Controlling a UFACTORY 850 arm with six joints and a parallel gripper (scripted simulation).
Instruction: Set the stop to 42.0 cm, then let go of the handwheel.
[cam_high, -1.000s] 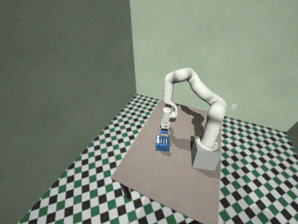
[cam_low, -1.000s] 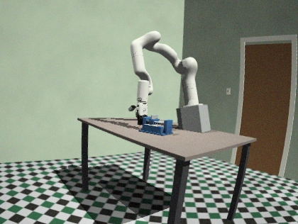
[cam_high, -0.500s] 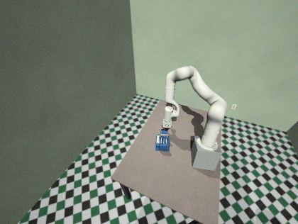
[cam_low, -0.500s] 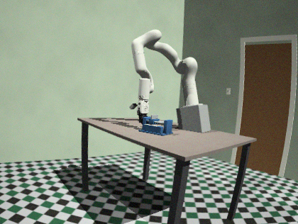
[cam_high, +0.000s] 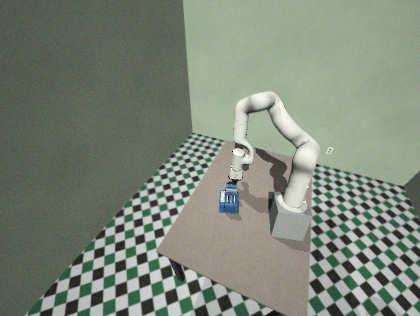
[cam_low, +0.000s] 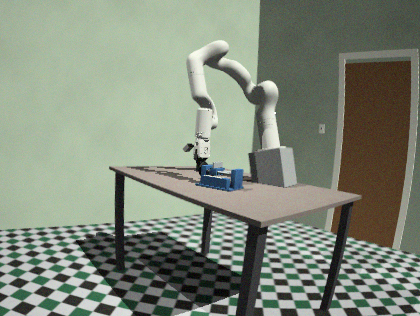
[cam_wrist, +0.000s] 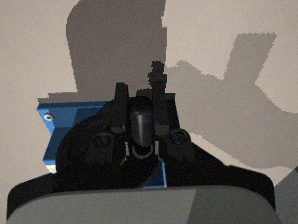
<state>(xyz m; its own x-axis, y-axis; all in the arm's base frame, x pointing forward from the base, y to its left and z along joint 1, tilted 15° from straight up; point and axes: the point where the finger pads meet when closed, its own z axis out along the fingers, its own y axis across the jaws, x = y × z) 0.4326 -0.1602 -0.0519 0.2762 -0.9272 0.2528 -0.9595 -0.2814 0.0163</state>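
My hand is 130 mm to the right of the stop block and 10 mm below it.
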